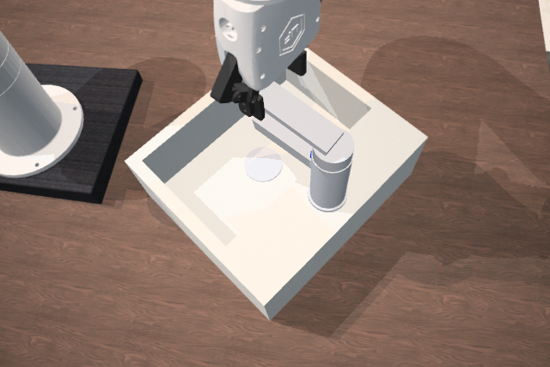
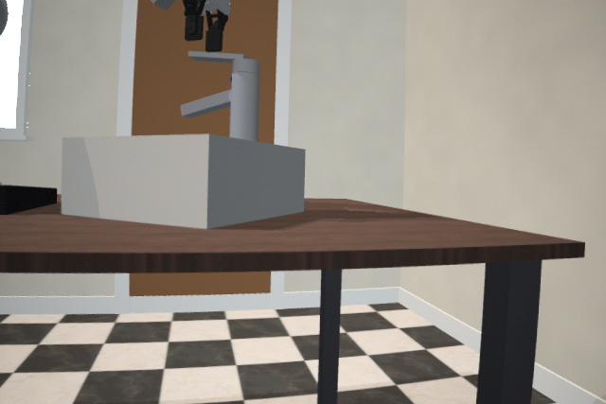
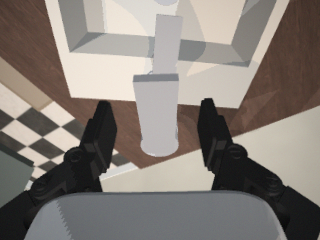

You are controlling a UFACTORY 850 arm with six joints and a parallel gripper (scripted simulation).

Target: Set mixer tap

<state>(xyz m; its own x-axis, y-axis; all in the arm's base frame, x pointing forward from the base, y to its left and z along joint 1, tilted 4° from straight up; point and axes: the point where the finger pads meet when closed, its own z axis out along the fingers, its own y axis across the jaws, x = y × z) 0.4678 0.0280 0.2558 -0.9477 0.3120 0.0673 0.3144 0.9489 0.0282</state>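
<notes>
The flat lever lies 3 cm ahead of my hand, 1 cm to the right of it and 4 cm below it. Round my hand: grey mixer tap (5 cm ahead, 2 cm to the right, 9 cm below); white basin (3 cm behind, 2 cm to the left, 28 cm below).
</notes>
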